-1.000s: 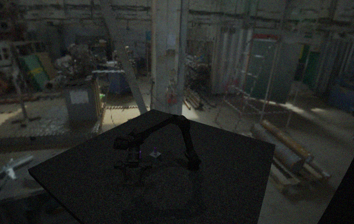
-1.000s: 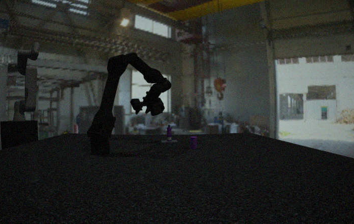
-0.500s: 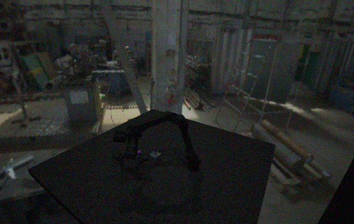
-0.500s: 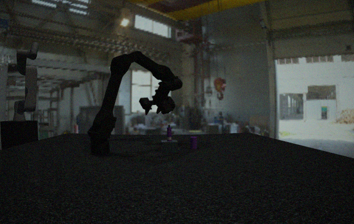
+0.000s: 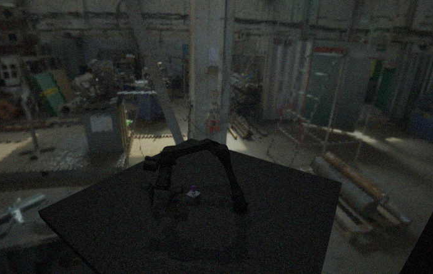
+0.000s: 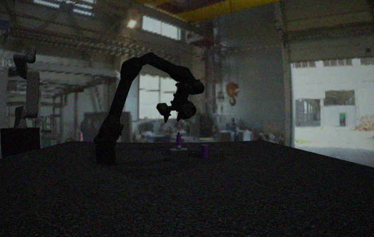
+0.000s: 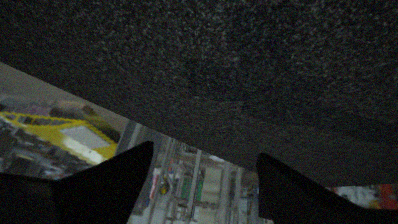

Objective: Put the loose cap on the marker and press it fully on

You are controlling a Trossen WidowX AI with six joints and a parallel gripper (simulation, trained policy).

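My gripper tip is now 13 cm short of the purple cap, 22 cm to the left of it and 11 cm above it. Round my gripper tip: grey holder block: 2 cm ahead, 28 cm to the right, 11 cm below; then purple marker: 2 cm ahead, 28 cm to the right, 6 cm below.
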